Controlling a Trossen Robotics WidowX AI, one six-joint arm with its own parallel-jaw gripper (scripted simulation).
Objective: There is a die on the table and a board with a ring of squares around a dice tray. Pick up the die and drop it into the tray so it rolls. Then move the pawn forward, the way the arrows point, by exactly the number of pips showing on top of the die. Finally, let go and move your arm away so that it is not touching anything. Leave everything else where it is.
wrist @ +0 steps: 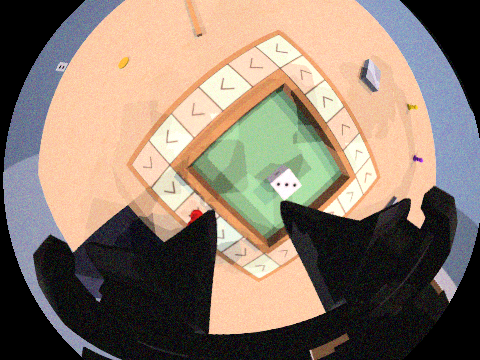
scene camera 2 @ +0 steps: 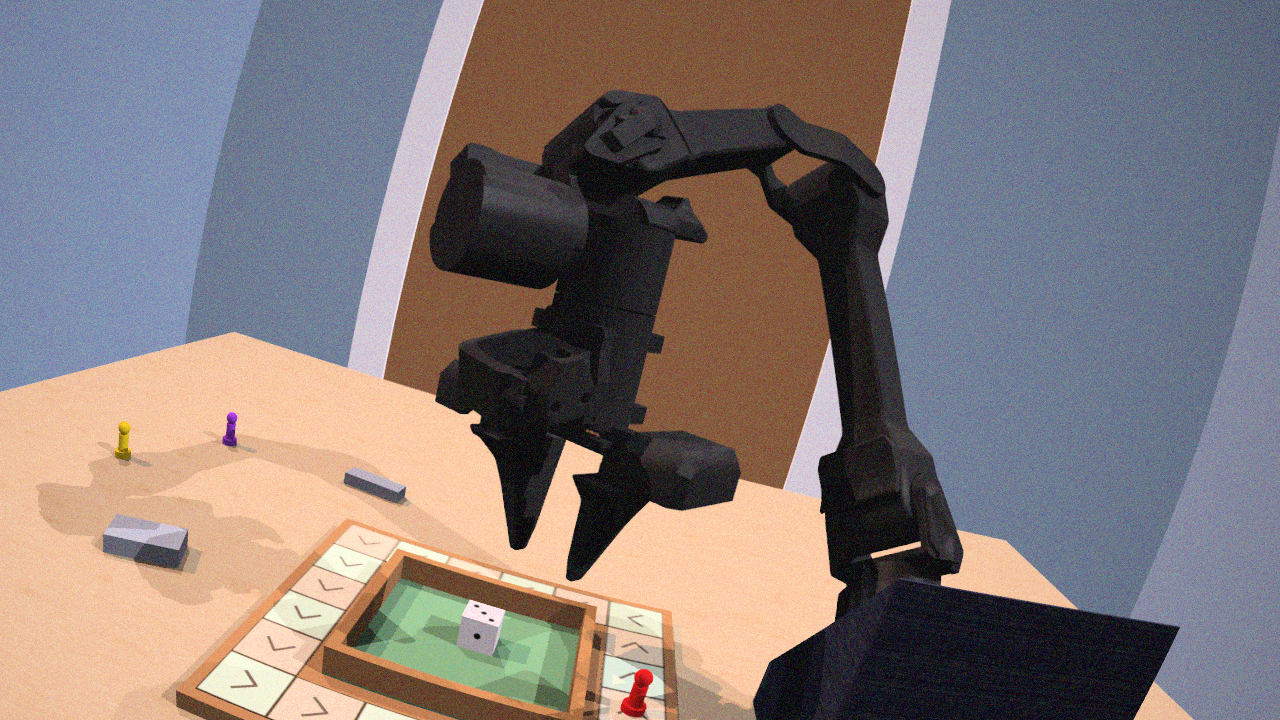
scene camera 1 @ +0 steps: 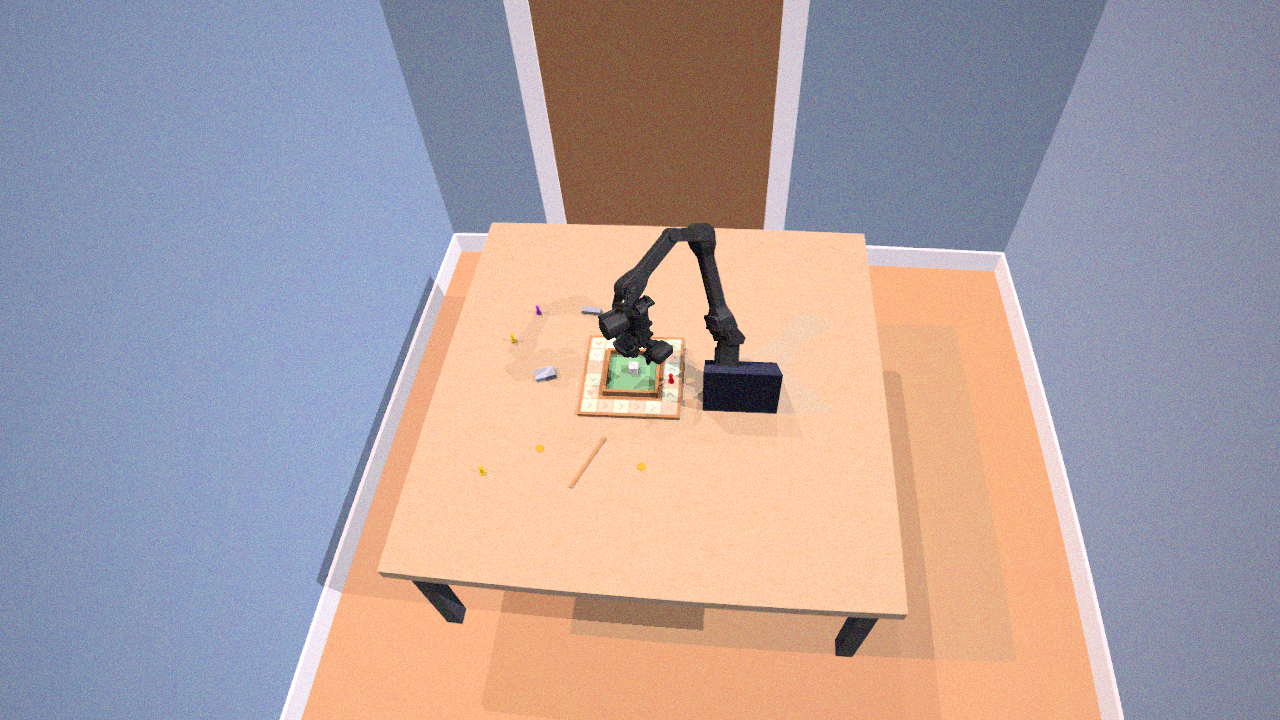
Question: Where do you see a dice tray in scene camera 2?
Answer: At 417, 626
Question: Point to a dice tray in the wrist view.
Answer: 275, 133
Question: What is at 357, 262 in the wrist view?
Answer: My gripper.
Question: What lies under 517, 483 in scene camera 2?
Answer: My gripper.
